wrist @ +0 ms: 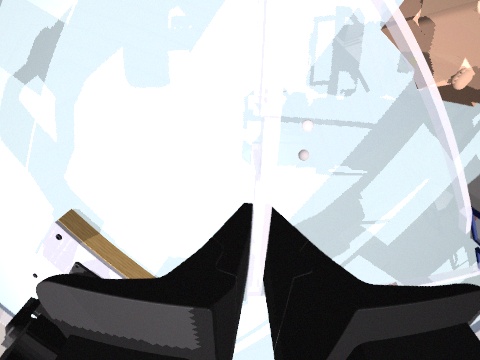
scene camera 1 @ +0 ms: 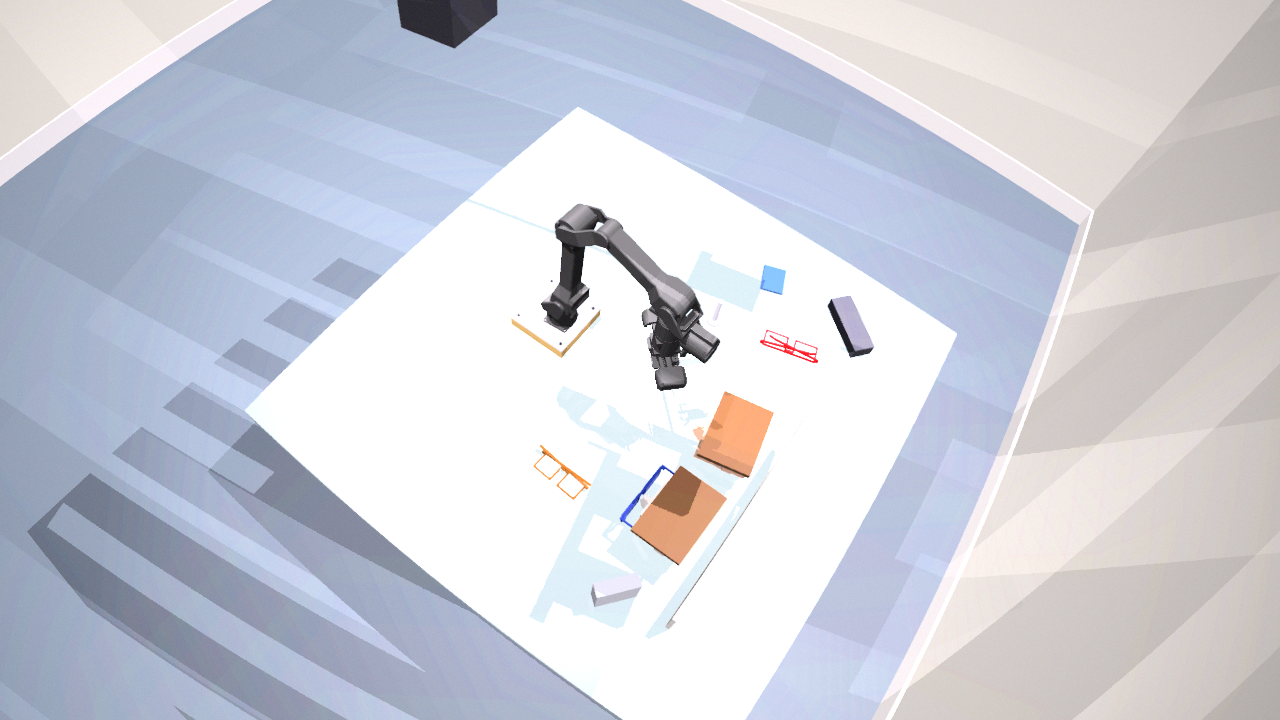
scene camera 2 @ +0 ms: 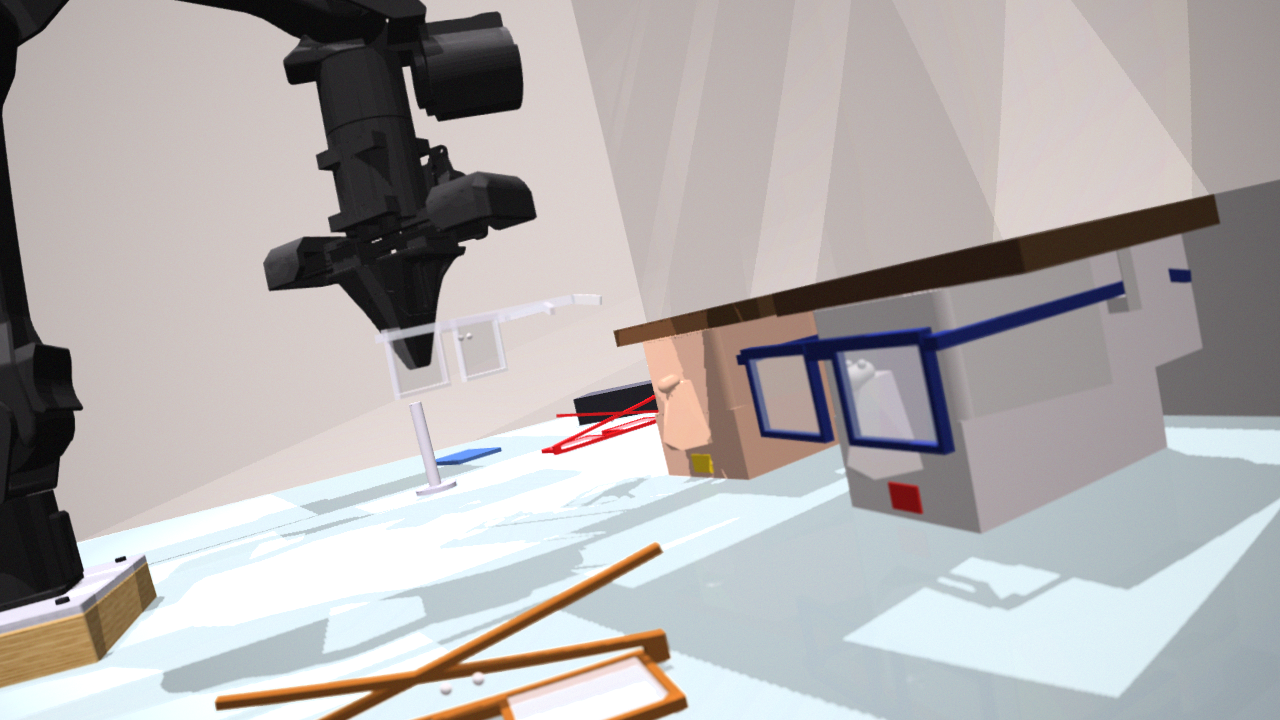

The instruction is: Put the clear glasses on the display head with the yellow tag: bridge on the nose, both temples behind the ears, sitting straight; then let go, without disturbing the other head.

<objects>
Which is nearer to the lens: the clear frame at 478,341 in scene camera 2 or the dark case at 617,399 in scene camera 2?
The clear frame.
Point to a block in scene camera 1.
620,588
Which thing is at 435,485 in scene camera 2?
A white post.
</objects>
